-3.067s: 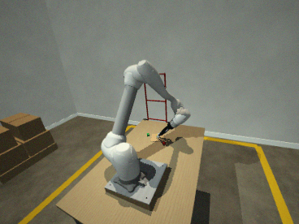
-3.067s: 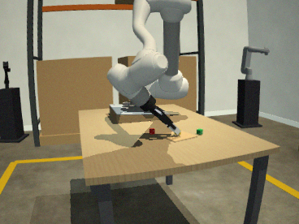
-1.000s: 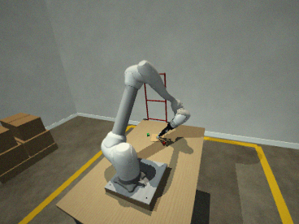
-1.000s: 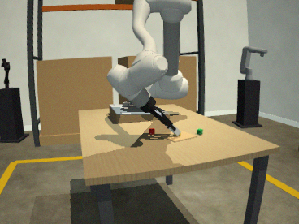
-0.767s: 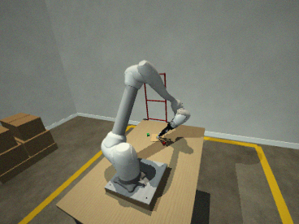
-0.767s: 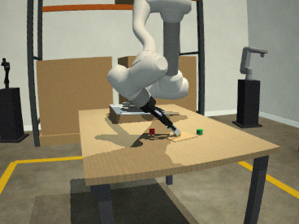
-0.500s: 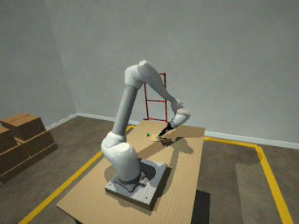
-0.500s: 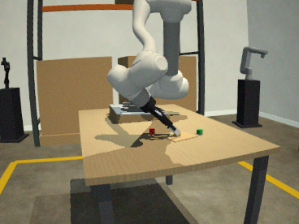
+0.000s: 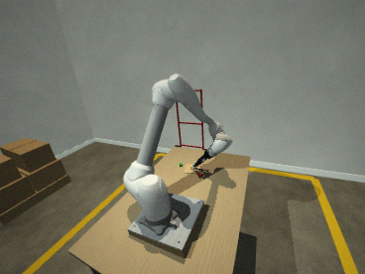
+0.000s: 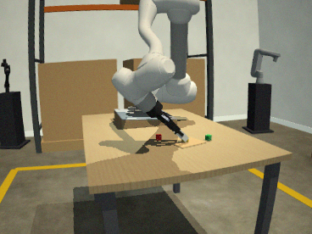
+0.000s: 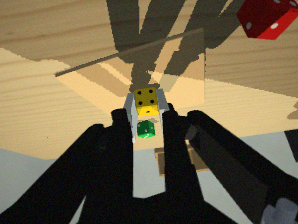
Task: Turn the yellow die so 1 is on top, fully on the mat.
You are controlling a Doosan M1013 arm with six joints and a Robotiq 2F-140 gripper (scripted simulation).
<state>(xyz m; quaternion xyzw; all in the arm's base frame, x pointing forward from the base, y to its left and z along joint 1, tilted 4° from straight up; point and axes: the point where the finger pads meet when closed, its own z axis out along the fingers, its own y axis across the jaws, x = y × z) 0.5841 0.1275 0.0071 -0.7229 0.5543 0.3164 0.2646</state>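
My hand is 2 cm to the right of the yellow die, 2 cm above it and 1 cm past it. The rest, counted from my hand: green die 14 cm to the left, 3 cm below, 2 cm behind; tan mat 4 cm below, 2 cm to the left, 1 cm behind; red die 10 cm to the right, 7 cm behind, 3 cm below.
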